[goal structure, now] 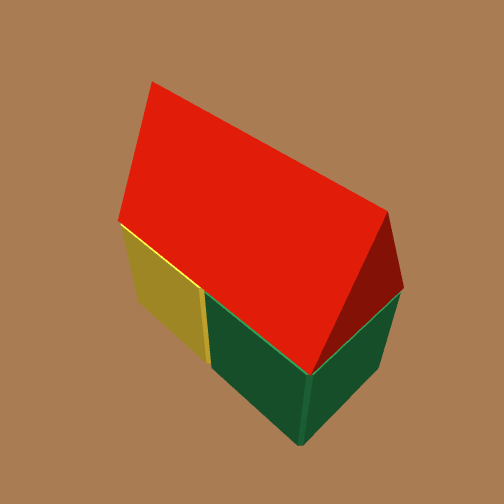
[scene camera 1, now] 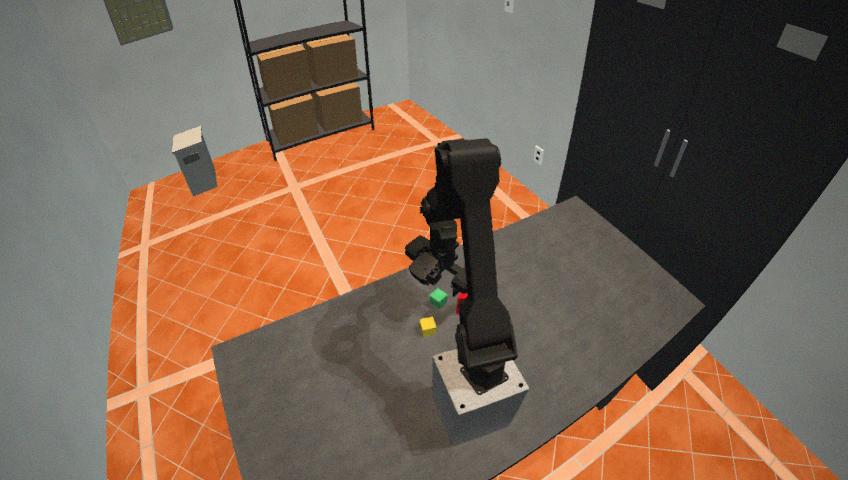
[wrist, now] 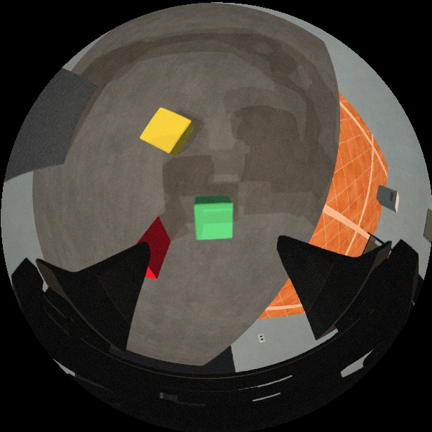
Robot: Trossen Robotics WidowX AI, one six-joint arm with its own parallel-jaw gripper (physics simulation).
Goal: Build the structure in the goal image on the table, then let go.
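Frame: origin at the arm's base, x back, y right, z up, level; metres.
Seen in the pictures: gripper, fingertip midpoint: [scene camera 1: 440, 285]; arm's base, link origin: [scene camera 1: 484, 374].
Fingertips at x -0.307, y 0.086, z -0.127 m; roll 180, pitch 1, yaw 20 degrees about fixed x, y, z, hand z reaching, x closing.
Offsets run from my fingertips to a thing's middle. Level surfaces: height alone.
A green cube @[dx -0.002, dy -0.004, dz -0.052 m] [scene camera 1: 437, 297] [wrist: 214, 221] lies on the dark table @[dz -0.069 m] [scene camera 1: 595, 267] [wrist: 100, 190]. A yellow cube @[dx +0.063, dy -0.069, dz -0.052 m] [scene camera 1: 427, 326] [wrist: 165, 131] lies apart from it, nearer the robot's base. A red block [scene camera 1: 461, 303] [wrist: 157, 245] stands on the other side of the green cube; the arm hides part of it in the scene view, and the left finger covers part of it in the wrist view. My gripper [wrist: 213, 246] is open and empty above the table, with the green cube showing just ahead of the gap between the fingertips.
The robot's base block [scene camera 1: 482, 422] [wrist: 42, 125] stands on the table, near its front edge. The table's far edge drops to the orange tiled floor [scene camera 1: 238, 267] [wrist: 357, 165]. A black cabinet [scene camera 1: 630, 118] stands at the right, and a shelf rack [scene camera 1: 257, 98] stands at the back.
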